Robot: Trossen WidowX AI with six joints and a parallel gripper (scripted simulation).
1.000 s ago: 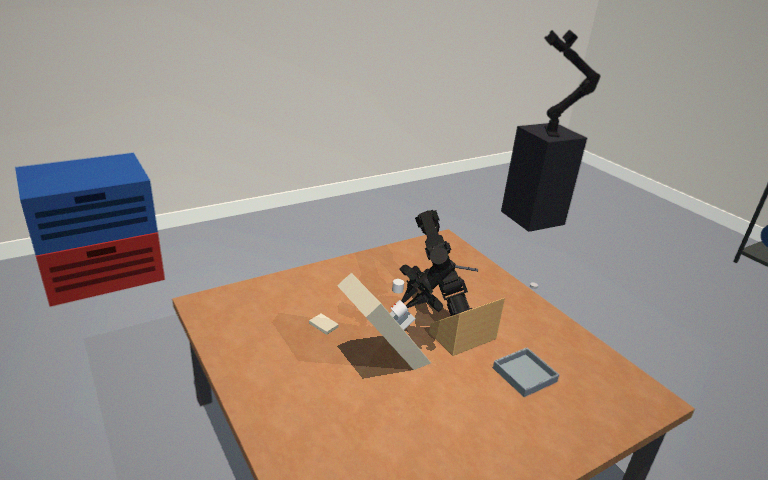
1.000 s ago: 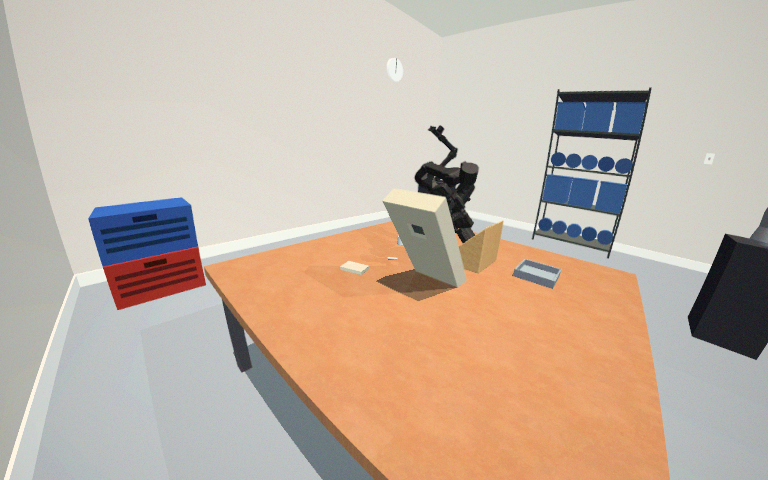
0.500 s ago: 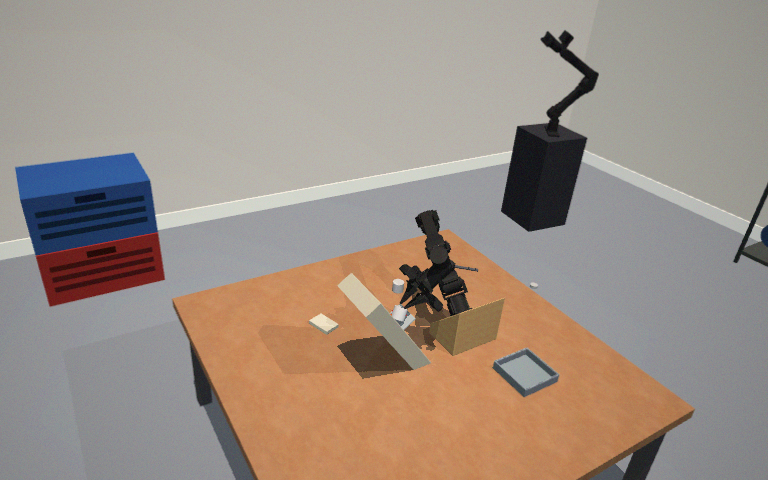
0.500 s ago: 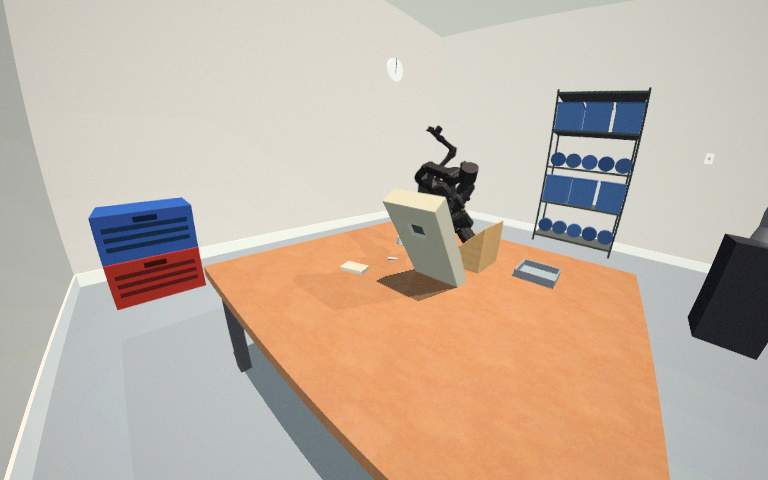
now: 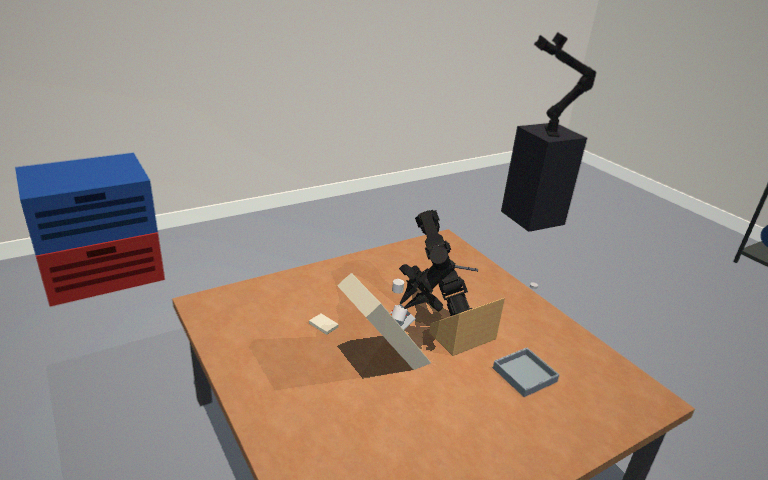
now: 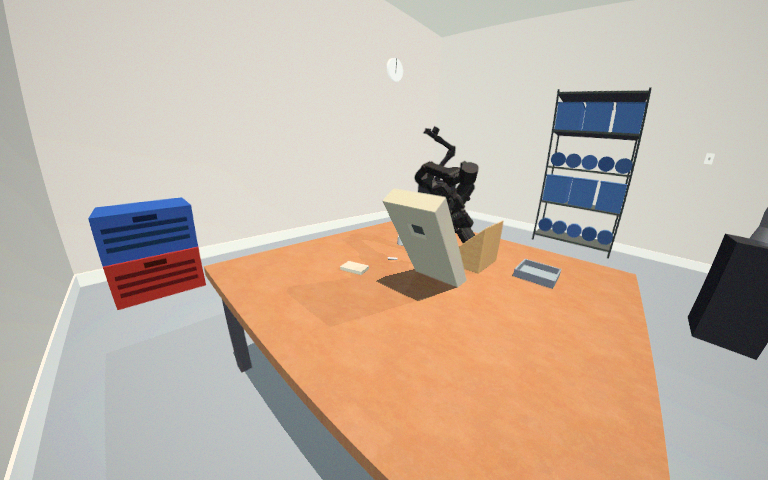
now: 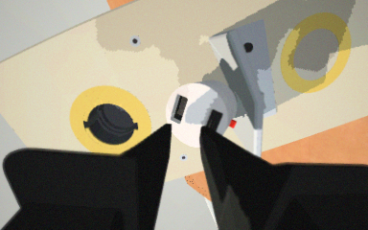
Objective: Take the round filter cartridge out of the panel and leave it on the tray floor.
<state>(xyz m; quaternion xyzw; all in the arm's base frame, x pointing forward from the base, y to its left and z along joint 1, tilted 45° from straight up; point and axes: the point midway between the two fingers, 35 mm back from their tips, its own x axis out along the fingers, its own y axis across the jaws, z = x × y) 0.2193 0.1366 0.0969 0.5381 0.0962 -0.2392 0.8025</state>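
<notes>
Right now the round white filter cartridge is 1 cm ahead of my gripper tip and 2 cm below it. The rest, counted from my gripper tip: grey bracket: 7 cm below; beige service panel: 5 cm ahead, 5 cm below; thin white pin: 1 cm behind, 23 cm to the right, 20 cm below.
</notes>
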